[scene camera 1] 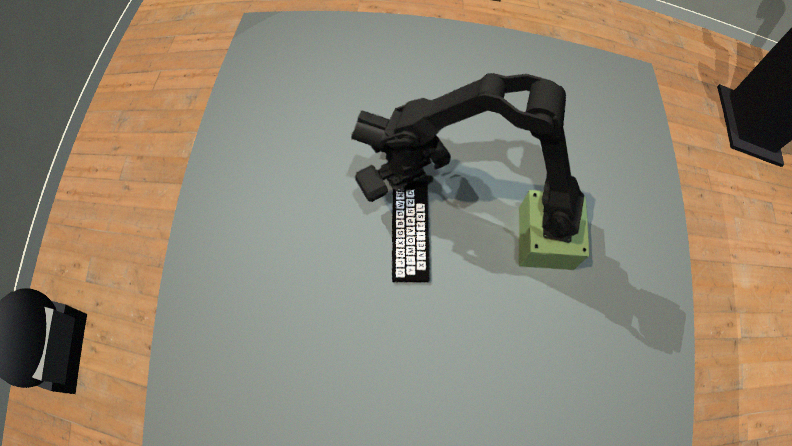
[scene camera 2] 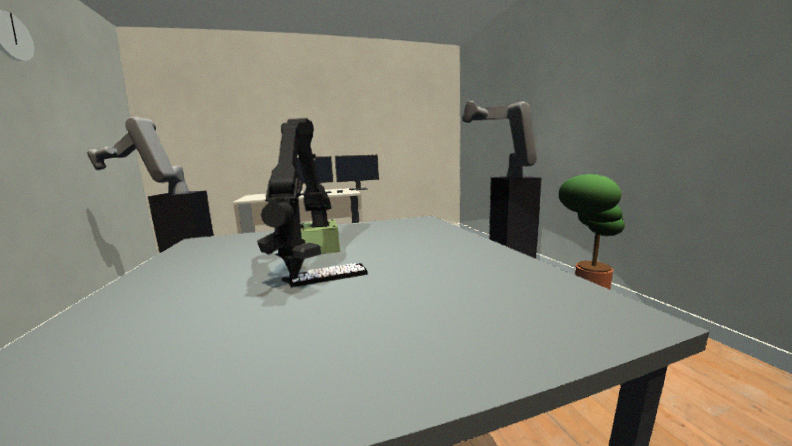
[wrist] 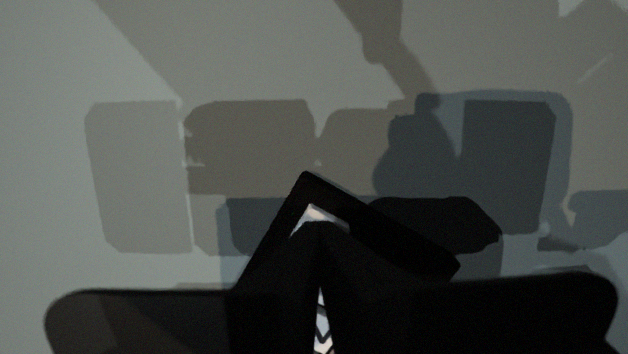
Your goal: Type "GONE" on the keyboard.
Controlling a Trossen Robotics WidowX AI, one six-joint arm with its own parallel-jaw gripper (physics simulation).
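Places are measured from the arm's base along level axes (x ahead, y left, z up), in centimetres.
Where they show: gripper, between the fingertips: (scene camera 1: 399,184) (scene camera 2: 294,278) (wrist: 317,233); arm's base, origin of its link: (scene camera 1: 557,225) (scene camera 2: 320,225).
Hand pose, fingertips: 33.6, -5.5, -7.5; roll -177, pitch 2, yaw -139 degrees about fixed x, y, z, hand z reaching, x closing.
Each offset is from my fingertips to the top centre of the thing, as dx, dy, dz. Level surfaces: height alone.
The black keyboard {-4.0, +8.9, -0.3} (scene camera 1: 424,275) (scene camera 2: 332,273) (wrist: 365,217) lies flat on the table, with white letter keys in three rows. In the scene camera 1 view, the G key {-2.1, +10.3, -0.3} (scene camera 1: 400,233) and the E key {-6.7, +12.1, -0.3} (scene camera 1: 421,244) show uncovered. My gripper (scene camera 2: 294,276) (wrist: 317,233) is shut and empty, pointing down at the keyboard's far end. In the wrist view its tips cover most of a white end key {-0.2, +0.2, -0.3} (wrist: 313,212), whose letter is hidden. Whether the tips touch that key cannot be told. The scene camera 1 view hides the tips under the wrist.
The green base block (scene camera 1: 529,232) (scene camera 2: 326,239) carries the arm, to the right of the keyboard in the scene camera 1 view. The grey table {dz -2.0} (scene camera 1: 288,343) (scene camera 2: 332,360) lies under both. A potted plant (scene camera 2: 590,193) and a desk with monitors (scene camera 2: 357,167) stand beyond the table.
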